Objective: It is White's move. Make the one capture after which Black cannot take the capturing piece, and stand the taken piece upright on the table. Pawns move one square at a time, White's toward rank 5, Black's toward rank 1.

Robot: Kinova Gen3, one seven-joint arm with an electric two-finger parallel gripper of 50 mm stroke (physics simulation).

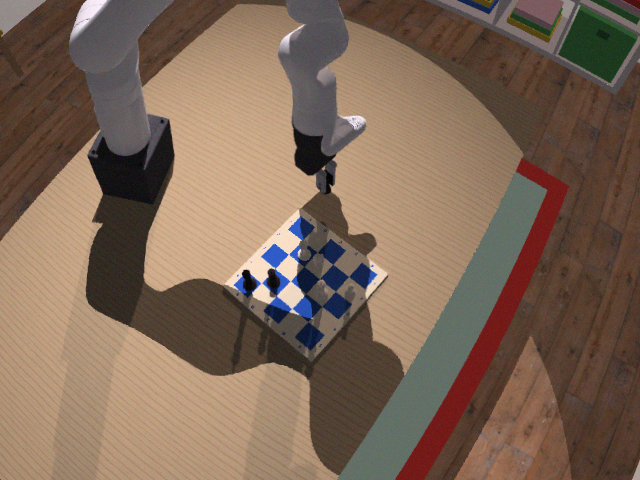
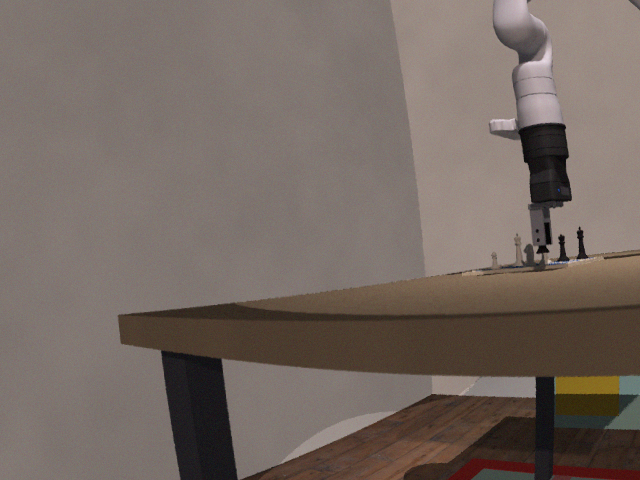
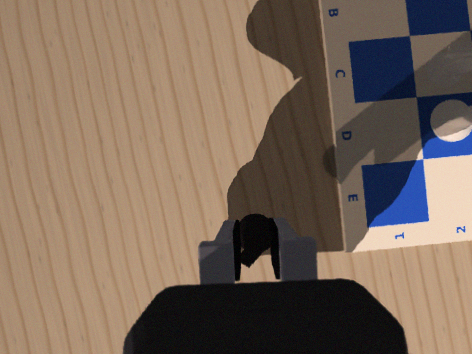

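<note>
My gripper is shut on a dark piece, the black knight by its wedge-shaped head. It holds the knight beside the board, off the rank 1 edge near the E1 corner. The height above the table is hard to judge. A white piece stands on D2. E1 is empty. Two black pieces stand upright: a tall one on E5 and another on D4.
A tall white piece and a small white pawn stand toward file A. Another white piece stands in shadow near D2. The arm base stands on the table at the left.
</note>
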